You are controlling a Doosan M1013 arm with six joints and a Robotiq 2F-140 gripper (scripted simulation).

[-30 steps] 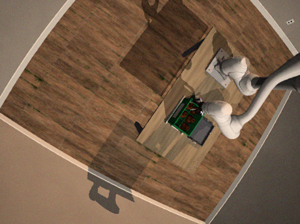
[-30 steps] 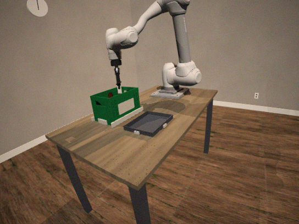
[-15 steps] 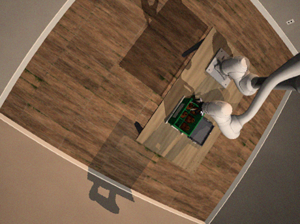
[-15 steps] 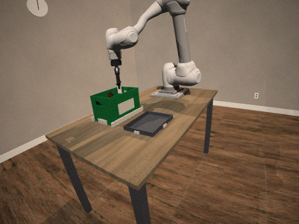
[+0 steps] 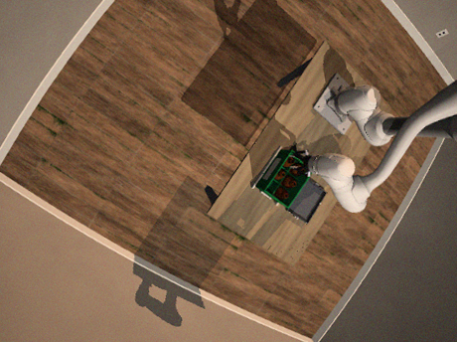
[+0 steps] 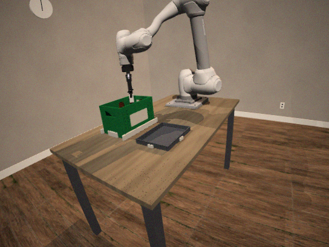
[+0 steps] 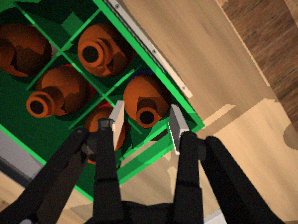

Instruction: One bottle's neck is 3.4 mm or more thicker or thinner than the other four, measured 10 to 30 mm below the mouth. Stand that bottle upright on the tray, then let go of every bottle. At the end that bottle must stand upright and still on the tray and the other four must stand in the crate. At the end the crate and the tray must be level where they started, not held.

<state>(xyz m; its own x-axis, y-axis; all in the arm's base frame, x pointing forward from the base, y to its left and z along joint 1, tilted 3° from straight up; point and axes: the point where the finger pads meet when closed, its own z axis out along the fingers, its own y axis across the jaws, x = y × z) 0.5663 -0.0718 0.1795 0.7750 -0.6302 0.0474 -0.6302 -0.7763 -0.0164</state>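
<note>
Now: hand 9 cm short of the green crate, 5 cm to the right of it and 9 cm above it. The rest, counted from my hand: dark grey tray (7 cm ahead, 33 cm to the left, 17 cm below).
</note>
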